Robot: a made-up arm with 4 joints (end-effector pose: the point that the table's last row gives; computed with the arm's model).
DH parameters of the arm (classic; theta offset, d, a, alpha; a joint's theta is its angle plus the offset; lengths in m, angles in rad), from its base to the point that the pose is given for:
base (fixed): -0.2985 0 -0.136 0
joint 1: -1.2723 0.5 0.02 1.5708
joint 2: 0 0.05 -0.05 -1.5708
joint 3: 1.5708 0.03 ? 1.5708
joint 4: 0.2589 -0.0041 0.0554 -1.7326
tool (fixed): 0.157 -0.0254 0 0
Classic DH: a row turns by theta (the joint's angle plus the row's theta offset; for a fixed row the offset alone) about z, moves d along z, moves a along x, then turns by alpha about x.
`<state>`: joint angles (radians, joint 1 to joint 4).
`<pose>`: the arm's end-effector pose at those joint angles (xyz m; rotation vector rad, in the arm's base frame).
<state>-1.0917 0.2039 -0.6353 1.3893</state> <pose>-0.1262 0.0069 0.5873 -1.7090 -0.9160 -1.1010</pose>
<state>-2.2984 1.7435 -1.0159 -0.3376</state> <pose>-0.1498 0.0305 0.5622 1.6183 -1.6581 1.9040</pose>
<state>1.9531 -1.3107 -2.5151 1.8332</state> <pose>0.0092 -0.0226 0.5296 -1.0372 -0.8721 0.5237</pose>
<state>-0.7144 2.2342 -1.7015 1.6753</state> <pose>-0.1290 0.1341 0.4702 2.0476 0.8824 -0.9334</pose>
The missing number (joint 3, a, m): 0.08
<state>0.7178 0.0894 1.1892 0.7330</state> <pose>-0.2339 0.1573 0.5471 0.6833 -0.8475 1.8361</pose>
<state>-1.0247 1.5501 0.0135 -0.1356</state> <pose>-0.0902 -0.0389 0.4484 -1.4984 0.8856 -0.5413</pose>
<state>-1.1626 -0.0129 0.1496 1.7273</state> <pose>-0.0807 0.0290 0.5916 -1.2159 -1.6552 -0.7178</pose>
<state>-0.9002 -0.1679 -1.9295 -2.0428</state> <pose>-0.1769 0.0862 0.4829 2.3163 0.3620 -1.5196</pose>
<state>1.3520 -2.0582 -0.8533 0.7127</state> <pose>-0.0719 0.0647 0.4275 0.7842 0.8899 0.0702</pose>
